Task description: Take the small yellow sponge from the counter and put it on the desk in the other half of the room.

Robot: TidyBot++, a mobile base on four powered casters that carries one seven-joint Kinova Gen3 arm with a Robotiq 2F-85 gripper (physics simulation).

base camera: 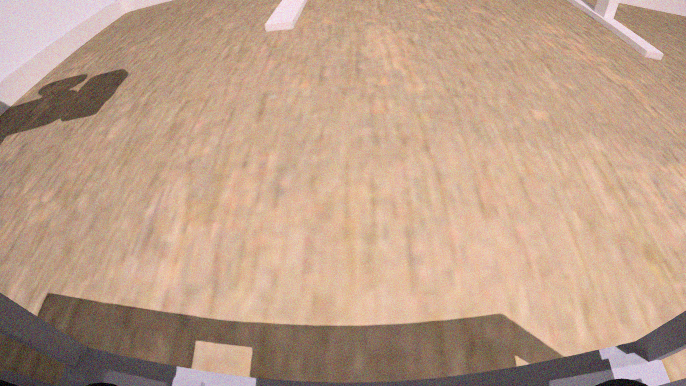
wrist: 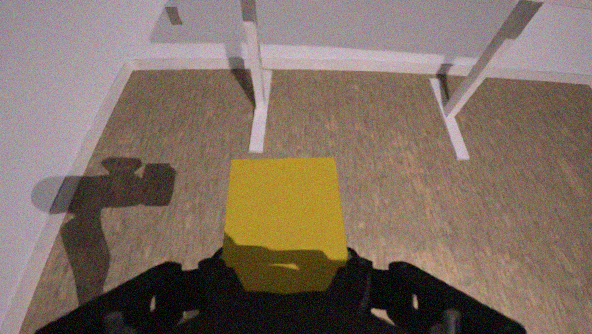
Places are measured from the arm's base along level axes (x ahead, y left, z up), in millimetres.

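Pixels of known places: gripper, fingertip midpoint: [wrist: 286, 255].
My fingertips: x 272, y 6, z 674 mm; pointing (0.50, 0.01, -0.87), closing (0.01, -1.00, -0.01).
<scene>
Behind a point stands the place of what it marks.
The yellow sponge [wrist: 286, 207] @[x 290, y 6, z 715 mm] is held between the fingertips of my gripper [wrist: 286, 255] @[x 272, y 6, z 674 mm], at the lower middle of the wrist view. My gripper is shut on it, one black finger on each side, and the sponge is off the floor. Two white legs with long feet, seemingly the desk's, stand against the far wall in the wrist view: a left leg [wrist: 256, 65] @[x 1358, y 192, z -28 mm] and a right leg [wrist: 475, 82] @[x 1325, y -1029, z -63 mm]. In the base camera, the left foot [base camera: 286, 16] and the right foot [base camera: 630, 37] show at the top. The desk top does not show clearly. The counter does not show.
A white wall [base camera: 40, 35] @[x 1185, y 1228, z -256 mm] [wrist: 45, 90] @[x 1140, y 1228, z 20 mm] with a pale skirting board runs along the left. The far wall [wrist: 350, 30] @[x 1806, y -373, z -86 mm] stands behind the legs. The arm's shadow [base camera: 95, 97] @[x 808, y 715, z -397 mm] [wrist: 120, 185] @[x 826, y 955, z -397 mm] falls on the wooden floor [base camera: 350, 175] @[x 457, y 11, z -397 mm] [wrist: 400, 200] @[x 754, y -588, z -397 mm] at the left, partly on the wall.
</scene>
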